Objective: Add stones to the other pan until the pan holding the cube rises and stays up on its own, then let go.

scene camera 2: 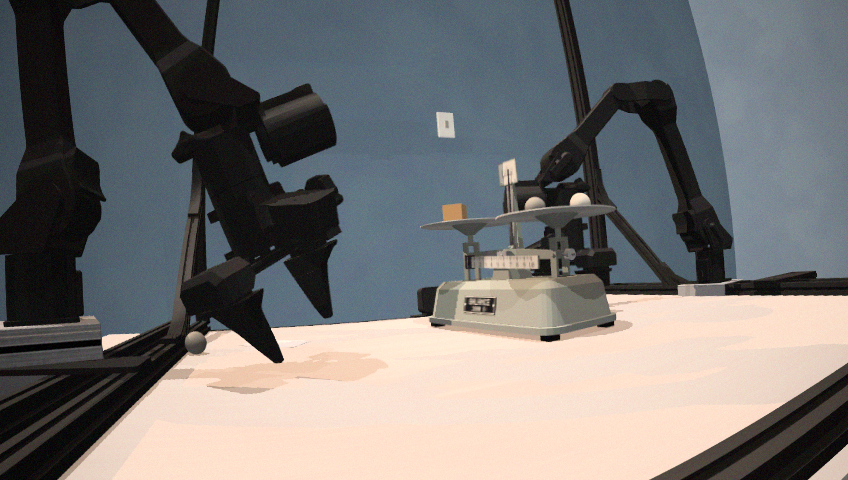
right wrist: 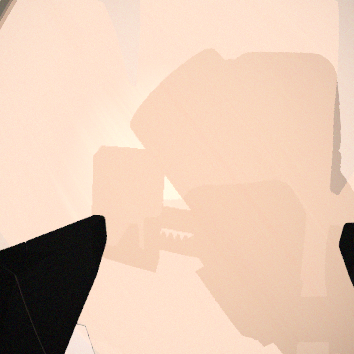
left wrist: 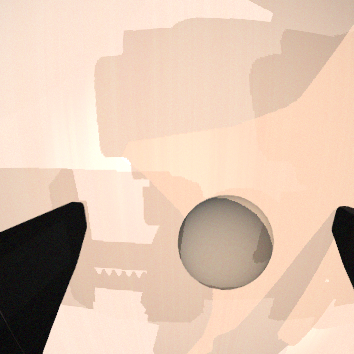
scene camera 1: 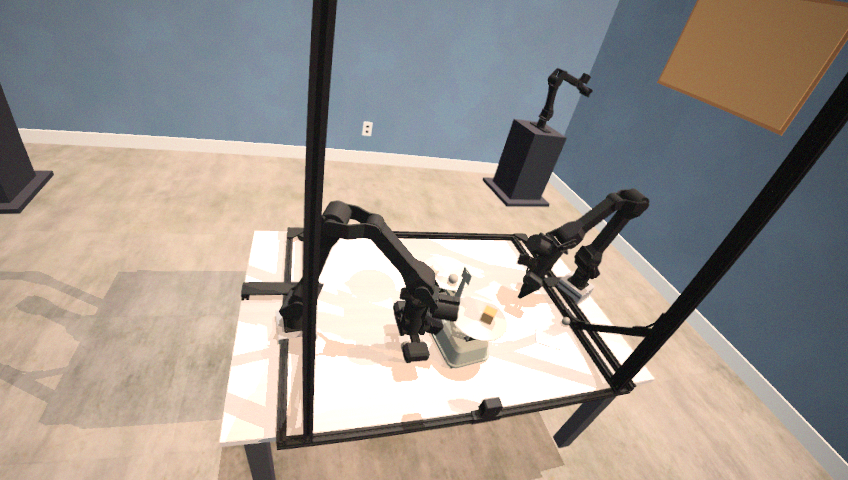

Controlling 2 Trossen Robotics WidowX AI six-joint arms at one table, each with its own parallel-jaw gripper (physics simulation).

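Places are measured from the left arm's base along level axes (x ahead, y left, z up), in metres.
Pixels of known places: left gripper, fingertip midpoint: (left wrist: 215,218) (scene camera 1: 404,348); right gripper, fingertip midpoint: (scene camera 2: 305,338) (right wrist: 230,233) (scene camera 1: 519,294); left arm's base, link origin: (scene camera 2: 711,282) (scene camera 1: 296,322); right arm's base, link origin: (scene camera 2: 44,322) (scene camera 1: 577,282).
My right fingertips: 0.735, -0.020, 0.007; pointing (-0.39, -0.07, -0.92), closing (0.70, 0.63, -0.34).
Observation:
For each thing: its top centre in the pictures, then the offset to it from my right fingertips, as dx, dy, dz. "*": a spot on its surface instead.
- orange cube, top centre: (scene camera 2: 454,205) (scene camera 1: 490,311) -0.279, -0.171, +0.156
- grey-green balance, top centre: (scene camera 2: 502,160) (scene camera 1: 470,271) -0.301, -0.067, +0.204
- white stone, top centre: (scene camera 2: 579,193) -0.351, +0.028, +0.144
- round grey stone, top centre: (left wrist: 231,272) -0.458, -0.111, -0.001
- balance's upright pointer plate, surface spot: (scene camera 2: 508,171) * -0.304, -0.060, +0.188
An orange cube (scene camera 1: 489,314) (scene camera 2: 454,212) sits on one pan (scene camera 1: 474,325) (scene camera 2: 437,225) of a grey-green balance (scene camera 1: 467,355) (scene camera 2: 523,309). In scene camera 2 that pan appears lower than the other pan (scene camera 2: 556,214), which holds a grey stone (scene camera 2: 534,204) and a white stone (scene camera 2: 580,199). My left gripper (scene camera 1: 409,340) (left wrist: 215,218) is open and low over the table beside the balance; a round grey stone (left wrist: 226,242) lies between its spread fingers, not gripped. The balance hides its fingertips in scene camera 2. My right gripper (scene camera 1: 523,290) (scene camera 2: 304,337) (right wrist: 230,233) is open and empty above the table.
Another grey stone (scene camera 1: 565,321) (scene camera 2: 195,342) lies near the black frame rail, on the right arm's side. A small black block (scene camera 1: 490,406) is on the front rail. Black posts (scene camera 1: 318,178) rise from the table frame. The balance's upright pointer plate (scene camera 2: 508,171) stands above the pans.

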